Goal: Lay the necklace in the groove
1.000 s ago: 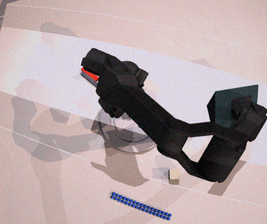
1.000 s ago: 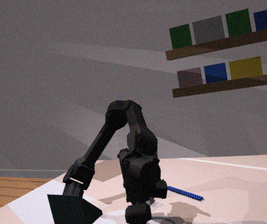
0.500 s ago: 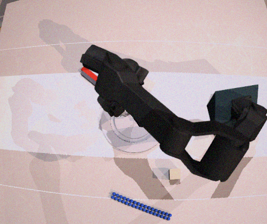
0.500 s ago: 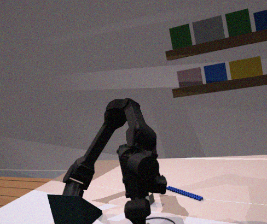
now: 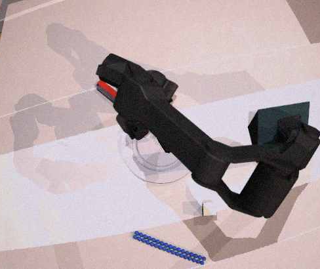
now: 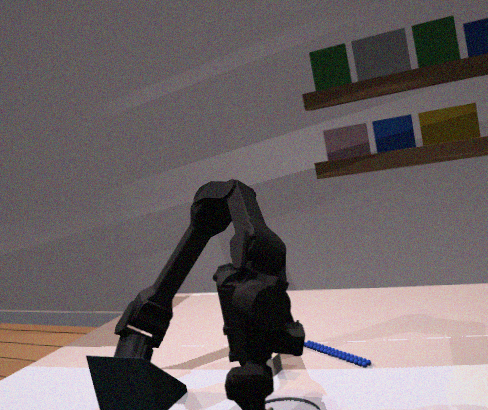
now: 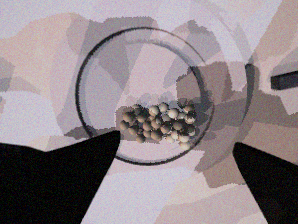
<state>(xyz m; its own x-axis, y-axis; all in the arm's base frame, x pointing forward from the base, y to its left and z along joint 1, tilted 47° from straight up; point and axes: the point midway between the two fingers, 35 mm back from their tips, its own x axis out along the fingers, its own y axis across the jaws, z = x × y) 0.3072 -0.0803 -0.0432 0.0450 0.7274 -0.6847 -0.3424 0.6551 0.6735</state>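
Now: gripper tip 40 mm to the right of the round bead board and 40 mm above it. Also, from my gripper tip: small beige cube (70 mm behind, 220 mm to the left, 30 mm below); then grey block (110 mm ahead, 130 mm to the right, 50 mm below).
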